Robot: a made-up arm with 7 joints. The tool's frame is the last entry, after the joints. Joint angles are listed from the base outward.
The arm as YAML. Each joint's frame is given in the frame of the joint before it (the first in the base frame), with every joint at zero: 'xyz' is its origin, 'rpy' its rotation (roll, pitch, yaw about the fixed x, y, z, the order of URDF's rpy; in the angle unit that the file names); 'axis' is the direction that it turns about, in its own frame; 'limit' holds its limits. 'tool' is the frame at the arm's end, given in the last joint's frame.
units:
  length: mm
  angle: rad
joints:
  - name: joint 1
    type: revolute
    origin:
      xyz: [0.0, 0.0, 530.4]
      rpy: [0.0, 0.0, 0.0]
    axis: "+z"
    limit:
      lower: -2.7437
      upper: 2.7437
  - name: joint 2
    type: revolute
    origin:
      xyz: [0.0, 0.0, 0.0]
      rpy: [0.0, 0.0, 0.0]
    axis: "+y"
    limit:
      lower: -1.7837
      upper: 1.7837
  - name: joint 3
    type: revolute
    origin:
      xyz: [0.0, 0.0, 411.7]
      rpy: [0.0, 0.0, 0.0]
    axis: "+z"
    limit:
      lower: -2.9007
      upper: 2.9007
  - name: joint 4
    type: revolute
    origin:
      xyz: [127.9, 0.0, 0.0]
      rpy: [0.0, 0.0, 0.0]
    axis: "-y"
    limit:
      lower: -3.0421
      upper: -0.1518
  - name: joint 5
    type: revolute
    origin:
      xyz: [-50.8, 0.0, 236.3]
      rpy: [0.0, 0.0, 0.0]
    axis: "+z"
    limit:
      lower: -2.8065
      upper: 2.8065
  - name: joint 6
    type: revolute
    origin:
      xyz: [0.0, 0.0, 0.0]
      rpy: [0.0, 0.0, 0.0]
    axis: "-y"
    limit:
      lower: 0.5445
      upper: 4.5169
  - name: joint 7
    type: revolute
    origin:
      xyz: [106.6, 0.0, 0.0]
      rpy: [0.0, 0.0, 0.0]
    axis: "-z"
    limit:
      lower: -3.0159
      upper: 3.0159
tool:
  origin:
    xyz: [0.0, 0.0, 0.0]
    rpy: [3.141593, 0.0, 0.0]
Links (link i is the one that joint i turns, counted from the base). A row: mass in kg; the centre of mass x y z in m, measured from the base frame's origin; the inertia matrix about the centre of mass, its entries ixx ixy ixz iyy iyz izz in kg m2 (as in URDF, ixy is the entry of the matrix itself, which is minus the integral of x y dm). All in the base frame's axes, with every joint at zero. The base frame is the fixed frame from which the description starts. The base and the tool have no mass.
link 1: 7.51; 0.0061 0.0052 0.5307; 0.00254 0 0 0.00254 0 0.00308
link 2: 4.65; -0.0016 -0.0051 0.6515; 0.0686 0 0 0.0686 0 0.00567
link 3: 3.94; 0.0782 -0.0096 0.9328; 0.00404 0 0 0.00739 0 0.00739
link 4: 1.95; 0.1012 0.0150 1.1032; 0.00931 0 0.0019 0.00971 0 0.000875
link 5: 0.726; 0.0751 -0.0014 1.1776; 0.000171 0 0 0.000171 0 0.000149
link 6: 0.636; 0.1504 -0.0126 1.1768; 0.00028 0 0 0.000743 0 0.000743
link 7: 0.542; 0.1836 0.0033 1.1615; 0.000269 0 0 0.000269 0 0.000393
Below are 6 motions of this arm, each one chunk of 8 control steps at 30 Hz.
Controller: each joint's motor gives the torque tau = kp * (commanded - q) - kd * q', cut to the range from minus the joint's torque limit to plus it. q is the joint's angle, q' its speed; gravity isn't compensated. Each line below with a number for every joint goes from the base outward.
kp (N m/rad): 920 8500 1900 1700 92 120 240
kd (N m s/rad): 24 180 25 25 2.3 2.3 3.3
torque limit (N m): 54 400 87 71 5 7.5 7.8
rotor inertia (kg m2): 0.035 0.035 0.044 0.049 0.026 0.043 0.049
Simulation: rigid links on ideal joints. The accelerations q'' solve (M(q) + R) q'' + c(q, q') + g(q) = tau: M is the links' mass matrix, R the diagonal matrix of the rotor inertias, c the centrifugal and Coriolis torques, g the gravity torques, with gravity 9.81 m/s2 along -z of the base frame. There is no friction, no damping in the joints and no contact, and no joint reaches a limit. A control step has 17 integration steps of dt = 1/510 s. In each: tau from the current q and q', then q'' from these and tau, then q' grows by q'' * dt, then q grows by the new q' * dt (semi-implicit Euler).
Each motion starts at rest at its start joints. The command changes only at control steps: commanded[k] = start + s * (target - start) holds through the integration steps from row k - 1 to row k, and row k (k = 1, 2, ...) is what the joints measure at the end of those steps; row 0 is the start. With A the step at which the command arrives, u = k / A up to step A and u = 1 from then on. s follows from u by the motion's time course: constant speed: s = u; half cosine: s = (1 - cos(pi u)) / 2; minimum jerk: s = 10 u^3 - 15 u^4 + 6 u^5; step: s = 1 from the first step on.
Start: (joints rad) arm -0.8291 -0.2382 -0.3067 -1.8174 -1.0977 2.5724 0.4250
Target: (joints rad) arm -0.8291 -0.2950 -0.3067 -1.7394 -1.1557 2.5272 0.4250
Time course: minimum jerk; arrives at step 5
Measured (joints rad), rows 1 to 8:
1: -0.8288 -0.2402 -0.3070 -1.8177 -1.1057 2.5680 0.4250
2: -0.8276 -0.2524 -0.3061 -1.7983 -1.1244 2.5522 0.4249
3: -0.8278 -0.2728 -0.3061 -1.7679 -1.1420 2.5386 0.4249
4: -0.8301 -0.2896 -0.3079 -1.7460 -1.1525 2.5316 0.4250
5: -0.8319 -0.2952 -0.3091 -1.7417 -1.1556 2.5292 0.4250
6: -0.8308 -0.2949 -0.3081 -1.7437 -1.1601 2.5255 0.4249
7: -0.8290 -0.2944 -0.3069 -1.7443 -1.1636 2.5242 0.4249
8: -0.8286 -0.2944 -0.3070 -1.7441 -1.1638 2.5253 0.4249

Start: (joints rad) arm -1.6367 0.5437 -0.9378 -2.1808 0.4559 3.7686 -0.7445
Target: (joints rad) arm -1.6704 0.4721 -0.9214 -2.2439 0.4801 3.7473 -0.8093
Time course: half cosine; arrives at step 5
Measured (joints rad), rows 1 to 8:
1: -1.6383 0.5406 -0.9328 -2.1898 0.4564 3.7652 -0.7509
2: -1.6402 0.5256 -0.9276 -2.2054 0.4583 3.7582 -0.7678
3: -1.6484 0.5042 -0.9237 -2.2244 0.4652 3.7531 -0.7886
4: -1.6620 0.4853 -0.9217 -2.2404 0.4751 3.7481 -0.8048
5: -1.6743 0.4759 -0.9220 -2.2469 0.4833 3.7443 -0.8103
6: -1.6790 0.4744 -0.9218 -2.2472 0.4857 3.7427 -0.8095
7: -1.6761 0.4746 -0.9198 -2.2472 0.4832 3.7427 -0.8092
8: -1.6709 0.4748 -0.9180 -2.2470 0.4800 3.7440 -0.8094

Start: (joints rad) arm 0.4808 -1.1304 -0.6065 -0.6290 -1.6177 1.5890 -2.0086
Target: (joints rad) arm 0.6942 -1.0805 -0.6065 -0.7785 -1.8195 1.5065 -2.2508
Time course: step
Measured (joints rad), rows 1 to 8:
1: 0.4759 -1.1028 -0.6104 -0.7203 -1.7261 1.5131 -2.1019
2: 0.5289 -1.0799 -0.5912 -0.7805 -1.8162 1.5041 -2.2821
3: 0.6314 -1.0821 -0.6044 -0.7767 -1.8254 1.5268 -2.3030
4: 0.7195 -1.0858 -0.6206 -0.7794 -1.8179 1.4956 -2.2424
5: 0.7699 -1.0846 -0.6193 -0.7823 -1.8142 1.4798 -2.2485
6: 0.7786 -1.0830 -0.6173 -0.7841 -1.8140 1.4911 -2.2522
7: 0.7480 -1.0831 -0.6150 -0.7823 -1.8149 1.4979 -2.2505
8: 0.7040 -1.0846 -0.6093 -0.7759 -1.8182 1.5004 -2.2507

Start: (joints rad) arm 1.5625 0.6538 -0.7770 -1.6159 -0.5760 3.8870 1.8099
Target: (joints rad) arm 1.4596 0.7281 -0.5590 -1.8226 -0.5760 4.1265 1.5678
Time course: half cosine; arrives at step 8
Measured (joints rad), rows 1 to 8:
1: 1.5582 0.6589 -0.7662 -1.6269 -0.5775 3.8946 1.8005
2: 1.5492 0.6675 -0.7416 -1.6501 -0.5805 3.9163 1.7731
3: 1.5358 0.6794 -0.7056 -1.6836 -0.5816 3.9543 1.7323
4: 1.5186 0.6938 -0.6633 -1.7235 -0.5827 4.0008 1.6853
5: 1.5001 0.7084 -0.6214 -1.7633 -0.5837 4.0472 1.6386
6: 1.4829 0.7208 -0.5862 -1.7968 -0.5840 4.0873 1.5996
7: 1.4695 0.7293 -0.5632 -1.8191 -0.5837 4.1152 1.5742
8: 1.4622 0.7325 -0.5556 -1.8267 -0.5830 4.1263 1.5663

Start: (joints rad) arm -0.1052 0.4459 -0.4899 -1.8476 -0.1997 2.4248 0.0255
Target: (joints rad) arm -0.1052 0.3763 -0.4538 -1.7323 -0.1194 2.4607 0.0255
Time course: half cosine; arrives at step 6
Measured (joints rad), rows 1 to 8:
1: -0.1062 0.4449 -0.4863 -1.8445 -0.1971 2.4197 0.0255
2: -0.1060 0.4346 -0.4796 -1.8245 -0.1867 2.4152 0.0255
3: -0.1049 0.4175 -0.4711 -1.7939 -0.1677 2.4283 0.0255
4: -0.1037 0.3995 -0.4622 -1.7638 -0.1466 2.4460 0.0255
5: -0.1028 0.3856 -0.4553 -1.7424 -0.1300 2.4573 0.0255
6: -0.1027 0.3795 -0.4525 -1.7349 -0.1218 2.4614 0.0255
7: -0.1037 0.3791 -0.4523 -1.7363 -0.1206 2.4574 0.0255
8: -0.1050 0.3796 -0.4524 -1.7374 -0.1209 2.4515 0.0255

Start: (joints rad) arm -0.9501 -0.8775 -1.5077 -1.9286 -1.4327 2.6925 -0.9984
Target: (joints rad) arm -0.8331 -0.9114 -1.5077 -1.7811 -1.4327 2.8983 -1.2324
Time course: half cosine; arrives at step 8
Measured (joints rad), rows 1 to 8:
1: -0.9467 -0.8809 -1.5135 -1.9259 -1.4360 2.6967 -1.0075
2: -0.9391 -0.8853 -1.5166 -1.9101 -1.4370 2.7111 -1.0340
3: -0.9250 -0.8904 -1.5154 -1.8856 -1.4349 2.7455 -1.0734
4: -0.9037 -0.8966 -1.5148 -1.8573 -1.4338 2.7892 -1.1189
5: -0.8787 -0.9030 -1.5147 -1.8295 -1.4339 2.8301 -1.1640
6: -0.8551 -0.9085 -1.5144 -1.8059 -1.4348 2.8640 -1.2016
7: -0.8373 -0.9124 -1.5139 -1.7902 -1.4358 2.8874 -1.2261
8: -0.8282 -0.9141 -1.5136 -1.7847 -1.4370 2.8967 -1.2338

